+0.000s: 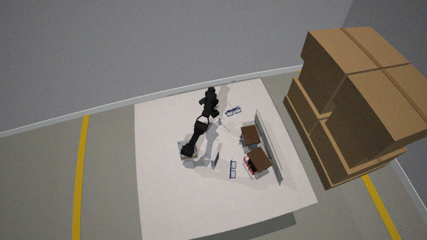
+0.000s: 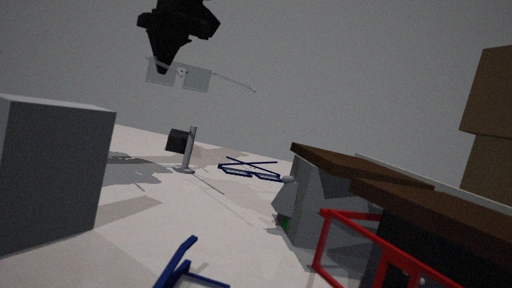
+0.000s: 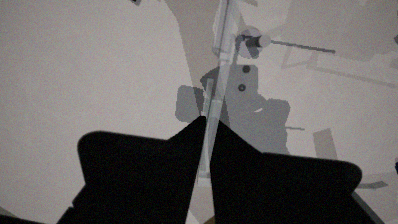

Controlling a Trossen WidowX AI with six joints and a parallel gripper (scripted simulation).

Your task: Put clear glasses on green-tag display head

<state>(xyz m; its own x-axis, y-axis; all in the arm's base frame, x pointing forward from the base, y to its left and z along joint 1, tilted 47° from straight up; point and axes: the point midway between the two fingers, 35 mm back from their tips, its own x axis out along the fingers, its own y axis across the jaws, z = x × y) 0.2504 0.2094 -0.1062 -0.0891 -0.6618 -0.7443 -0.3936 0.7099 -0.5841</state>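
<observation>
Right now my gripper tip is 34 cm to the left of the grey block, 11 cm above it and 6 cm past it. Round my gripper tip: small post: 14 cm below, 8 cm ahead, 2 cm to the right; then black box: 24 cm to the left, 15 cm below, 7 cm ahead; then grey display head: 25 cm to the right, 24 cm ahead, 11 cm below.
</observation>
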